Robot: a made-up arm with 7 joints. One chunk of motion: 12 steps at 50 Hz.
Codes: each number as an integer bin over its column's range. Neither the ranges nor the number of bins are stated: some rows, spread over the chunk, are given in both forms.
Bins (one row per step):
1: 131 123 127 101 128 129 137
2: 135 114 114 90 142 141 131
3: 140 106 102 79 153 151 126
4: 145 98 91 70 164 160 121
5: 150 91 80 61 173 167 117
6: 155 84 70 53 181 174 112
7: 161 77 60 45 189 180 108
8: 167 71 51 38 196 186 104
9: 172 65 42 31 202 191 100
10: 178 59 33 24 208 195 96
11: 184 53 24 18 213 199 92
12: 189 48 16 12 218 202 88
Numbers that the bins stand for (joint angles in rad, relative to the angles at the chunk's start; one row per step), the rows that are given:
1: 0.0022 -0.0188 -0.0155 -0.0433 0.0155 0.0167 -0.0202
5: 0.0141 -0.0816 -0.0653 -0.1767 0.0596 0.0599 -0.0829
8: 0.0248 -0.1208 -0.0960 -0.2533 0.0822 0.0815 -0.1237
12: 0.0386 -0.1659 -0.1331 -0.3400 0.1037 0.0997 -0.1739
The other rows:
2: 0.0047 -0.0365 -0.0293 -0.0800 0.0292 0.0304 -0.0390
3: 0.0078 -0.0522 -0.0420 -0.1167 0.0400 0.0417 -0.0547
4: 0.0110 -0.0678 -0.0536 -0.1467 0.0508 0.0520 -0.0704
6: 0.0173 -0.0953 -0.0759 -0.2033 0.0675 0.0679 -0.0986
7: 0.0210 -0.1090 -0.0865 -0.2300 0.0753 0.0747 -0.1112
9: 0.0279 -0.1325 -0.1055 -0.2767 0.0880 0.0872 -0.1363
10: 0.0317 -0.1443 -0.1151 -0.3000 0.0939 0.0918 -0.1488
11: 0.0355 -0.1561 -0.1246 -0.3200 0.0988 0.0963 -0.1614

